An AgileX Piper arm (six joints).
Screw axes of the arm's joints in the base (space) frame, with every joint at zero. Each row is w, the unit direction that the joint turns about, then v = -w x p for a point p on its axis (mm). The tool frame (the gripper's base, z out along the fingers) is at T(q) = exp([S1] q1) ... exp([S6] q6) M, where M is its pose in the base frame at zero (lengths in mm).
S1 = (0, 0, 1, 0, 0, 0)
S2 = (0, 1, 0, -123, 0, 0)
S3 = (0, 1, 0, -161.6, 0, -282.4)
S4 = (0.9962, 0, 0.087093, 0, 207.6, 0)
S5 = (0, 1, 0, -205.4, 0, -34.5)
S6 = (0.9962, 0, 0.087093, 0, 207.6, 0)
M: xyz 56.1 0 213.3 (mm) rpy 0 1.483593 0 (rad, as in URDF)
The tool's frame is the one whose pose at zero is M.
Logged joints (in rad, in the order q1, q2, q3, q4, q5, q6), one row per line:
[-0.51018 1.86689 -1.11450 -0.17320 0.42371 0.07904]
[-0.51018 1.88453 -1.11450 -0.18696 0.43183 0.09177]
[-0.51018 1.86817 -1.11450 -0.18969 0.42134 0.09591]
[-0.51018 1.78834 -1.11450 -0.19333 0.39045 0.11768]
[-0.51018 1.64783 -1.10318 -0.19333 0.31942 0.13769]
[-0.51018 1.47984 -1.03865 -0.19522 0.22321 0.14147]
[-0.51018 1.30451 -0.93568 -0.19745 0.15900 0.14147]
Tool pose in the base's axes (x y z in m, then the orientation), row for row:
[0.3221 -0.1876 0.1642 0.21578 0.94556 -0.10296 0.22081]
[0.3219 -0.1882 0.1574 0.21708 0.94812 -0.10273 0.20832]
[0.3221 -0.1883 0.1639 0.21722 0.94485 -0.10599 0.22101]
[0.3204 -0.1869 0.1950 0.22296 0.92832 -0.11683 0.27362]
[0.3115 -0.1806 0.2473 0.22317 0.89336 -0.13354 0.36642]
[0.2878 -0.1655 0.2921 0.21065 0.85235 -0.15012 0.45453]
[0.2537 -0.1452 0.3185 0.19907 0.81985 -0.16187 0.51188]
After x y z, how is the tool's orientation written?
As a quaternion, x y z w.
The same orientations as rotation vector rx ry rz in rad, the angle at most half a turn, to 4 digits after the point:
[0.5965 2.6140 -0.2846]
[0.6041 2.6385 -0.2859]
[0.6004 2.6118 -0.2930]
[0.5997 2.4971 -0.3143]
[0.5736 2.2960 -0.3432]
[0.5198 2.1032 -0.3704]
[0.4790 1.9725 -0.3895]

